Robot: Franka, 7 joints.
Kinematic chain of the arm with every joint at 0, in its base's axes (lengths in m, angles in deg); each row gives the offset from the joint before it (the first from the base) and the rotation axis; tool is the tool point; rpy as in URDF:
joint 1: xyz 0 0 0.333 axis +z
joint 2: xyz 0 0 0 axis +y
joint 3: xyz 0 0 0.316 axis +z
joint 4: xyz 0.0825 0 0 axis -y
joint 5: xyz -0.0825 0 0.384 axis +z
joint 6: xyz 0 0 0 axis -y
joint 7: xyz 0.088 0 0 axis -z
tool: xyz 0 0 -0.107 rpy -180 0 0
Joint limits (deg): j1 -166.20..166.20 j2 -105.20..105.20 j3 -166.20..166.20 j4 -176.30..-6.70 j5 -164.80..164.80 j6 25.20..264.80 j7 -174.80..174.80
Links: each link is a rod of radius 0.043 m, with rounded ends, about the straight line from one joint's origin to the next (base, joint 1, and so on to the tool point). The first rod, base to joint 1, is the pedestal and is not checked.
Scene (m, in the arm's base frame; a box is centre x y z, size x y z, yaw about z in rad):
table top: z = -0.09
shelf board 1: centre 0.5 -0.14 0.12 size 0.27 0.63 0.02 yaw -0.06
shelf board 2: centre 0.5 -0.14 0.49 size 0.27 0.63 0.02 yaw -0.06
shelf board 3: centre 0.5 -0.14 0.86 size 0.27 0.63 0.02 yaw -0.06
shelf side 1: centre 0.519 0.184 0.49 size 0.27 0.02 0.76 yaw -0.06
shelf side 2: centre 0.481 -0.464 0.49 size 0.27 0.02 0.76 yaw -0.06
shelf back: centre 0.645 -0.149 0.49 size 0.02 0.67 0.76 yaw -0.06
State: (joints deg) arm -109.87 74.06 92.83 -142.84 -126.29 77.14 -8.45
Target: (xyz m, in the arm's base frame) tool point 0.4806 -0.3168 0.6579
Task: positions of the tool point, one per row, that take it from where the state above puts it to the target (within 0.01 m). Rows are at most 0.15 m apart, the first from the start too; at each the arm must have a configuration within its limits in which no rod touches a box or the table.
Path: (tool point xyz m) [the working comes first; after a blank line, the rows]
Joints at the target: -103.96 61.69 117.68 -109.26 -137.04 83.50 -8.45
Straight joint move there: touches shelf board 2.

1: 0.3571 -0.2378 0.2797
2: 0.2867 -0.2334 0.2794
3: 0.2171 -0.2199 0.2747
4: 0.2622 -0.2575 0.3900
5: 0.2588 -0.2831 0.5252
6: 0.1988 -0.2998 0.6579
7: 0.2981 -0.3234 0.6594
8: 0.3951 -0.3283 0.6560
9: 0.4806 -0.3168 0.6579

